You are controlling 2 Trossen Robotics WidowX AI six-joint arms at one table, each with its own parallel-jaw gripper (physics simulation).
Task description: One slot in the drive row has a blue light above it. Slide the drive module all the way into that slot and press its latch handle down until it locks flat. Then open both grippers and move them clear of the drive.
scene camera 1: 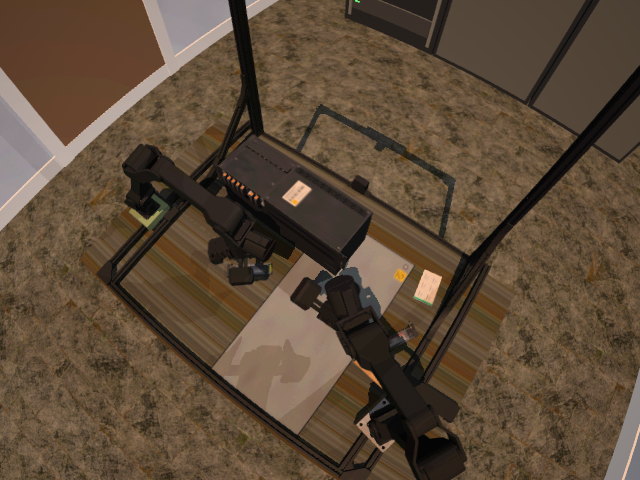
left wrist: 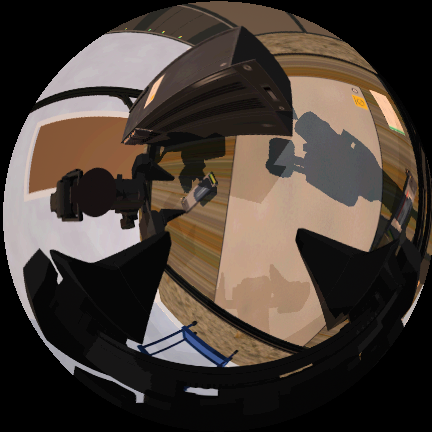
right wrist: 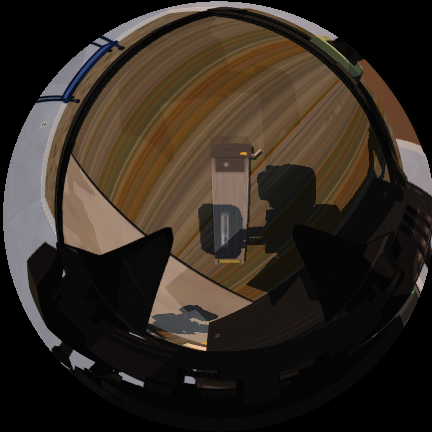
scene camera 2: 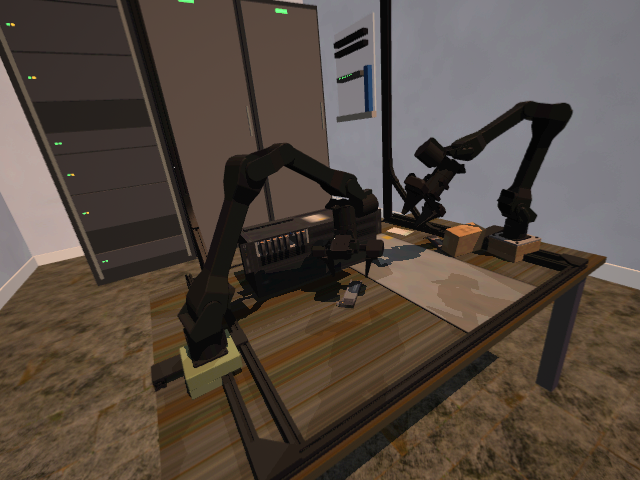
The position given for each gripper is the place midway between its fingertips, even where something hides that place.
The left gripper (scene camera 2: 409,221) is open and holds nothing. The right gripper (scene camera 2: 350,276) is open and holds nothing. Further things: a grey mat (left wrist: 327,177).
The left gripper also shows in scene camera 1 (scene camera 1: 311,299) and in the left wrist view (left wrist: 235,236). The right gripper also shows in scene camera 1 (scene camera 1: 245,263), in the left wrist view (left wrist: 178,193) and in the right wrist view (right wrist: 235,232). The grey mat shows as well in the right wrist view (right wrist: 186,300).
